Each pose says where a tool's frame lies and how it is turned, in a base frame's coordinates. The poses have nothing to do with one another.
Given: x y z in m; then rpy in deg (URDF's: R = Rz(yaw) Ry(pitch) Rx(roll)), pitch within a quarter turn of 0, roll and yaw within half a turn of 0.
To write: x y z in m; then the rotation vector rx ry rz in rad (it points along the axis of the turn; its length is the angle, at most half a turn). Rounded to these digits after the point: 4 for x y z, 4 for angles.
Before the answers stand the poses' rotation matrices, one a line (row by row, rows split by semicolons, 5 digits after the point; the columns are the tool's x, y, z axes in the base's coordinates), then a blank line. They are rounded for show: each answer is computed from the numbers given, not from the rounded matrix.
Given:
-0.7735 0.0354 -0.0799 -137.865 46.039 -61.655
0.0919 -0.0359 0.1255 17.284 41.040 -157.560
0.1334 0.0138 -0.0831 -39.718 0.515 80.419
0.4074 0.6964 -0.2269 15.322 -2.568 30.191
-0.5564 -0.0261 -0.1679 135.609 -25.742 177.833
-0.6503 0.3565 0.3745 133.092 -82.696 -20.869
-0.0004 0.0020 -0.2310 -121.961 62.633 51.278
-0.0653 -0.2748 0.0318 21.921 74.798 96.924
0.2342 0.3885 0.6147 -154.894 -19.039 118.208
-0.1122 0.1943 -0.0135 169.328 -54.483 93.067
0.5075 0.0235 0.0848 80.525 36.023 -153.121
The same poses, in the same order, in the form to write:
0.32958 -0.88193 0.33701; -0.61094 0.07293 0.78831; -0.71981 -0.46570 -0.51477
-0.69714 0.18417 -0.69288; -0.28791 -0.95701 0.03530; -0.65659 0.22409 0.72019
0.16644 -0.75943 -0.62895; 0.98601 0.12236 0.11318; -0.00899 -0.63898 0.76917
0.86349 -0.49524 0.09553; 0.50238 0.82768 -0.25013; 0.04481 0.26398 0.96349
-0.90011 0.33063 -0.28368; 0.03406 0.70258 0.71079; 0.43432 0.63013 -0.64367
0.11879 -0.92018 0.37303; -0.04529 -0.38032 -0.92374; 0.99189 0.09284 -0.08685
0.28755 -0.05833 -0.95599; 0.35864 -0.91896 0.16395; -0.88808 -0.39000 -0.24333
-0.03161 -0.96436 0.26268; 0.26031 0.24580 0.93371; -0.96501 0.09790 0.24326
-0.44682 0.73256 -0.51353; 0.83303 0.54999 0.05976; 0.32621 -0.40108 -0.85599
-0.03108 0.98936 0.14213; 0.58011 -0.09794 0.80863; 0.81394 0.10758 -0.57090
-0.72140 -0.44299 -0.53229; -0.36566 -0.40909 0.83602; -0.58811 0.79775 0.13314

-0.7735 0.0354 -0.0799 -1.6300 1.3737 0.3522
0.0919 -0.0359 0.1255 1.0681 -0.2053 -2.6709
0.1334 0.0138 -0.0831 -0.5801 -0.4781 1.3461
0.4074 0.6964 -0.2269 0.2730 0.0269 0.5297
-0.5564 -0.0261 -0.1679 -0.2830 -2.5193 -1.0406
-0.6503 0.3565 0.3745 1.5903 -0.9681 1.3686
-0.0004 0.0020 -0.2310 -2.2151 -0.2715 1.6674
-0.0653 -0.2748 0.0318 -0.8013 1.1770 1.1741
0.2342 0.3885 0.6147 -1.2628 -2.3010 0.2753
-0.1122 0.1943 -0.0135 -1.7210 -1.6492 -1.0047
0.5075 0.0235 0.0848 -1.1510 1.6784 2.3254

